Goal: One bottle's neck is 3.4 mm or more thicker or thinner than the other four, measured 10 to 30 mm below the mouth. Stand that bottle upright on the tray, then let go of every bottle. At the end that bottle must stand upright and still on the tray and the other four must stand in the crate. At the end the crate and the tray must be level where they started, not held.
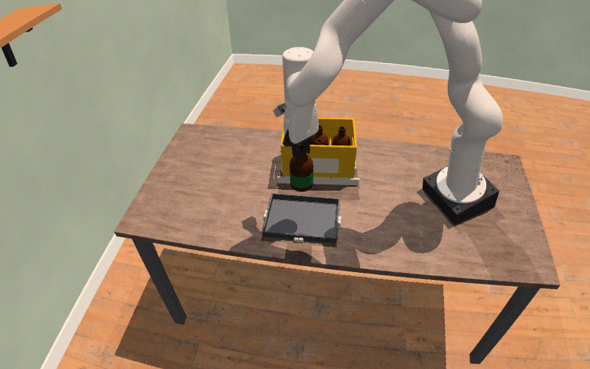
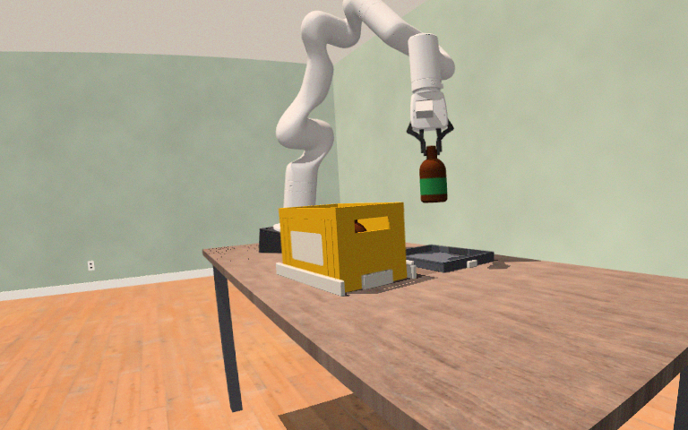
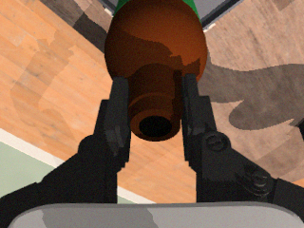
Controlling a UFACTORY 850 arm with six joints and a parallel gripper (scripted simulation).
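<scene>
The dark tray lies 30 cm below my hand. Also, from my hand: yellow crate (4 cm behind, 29 cm to the right, 23 cm below).
</scene>
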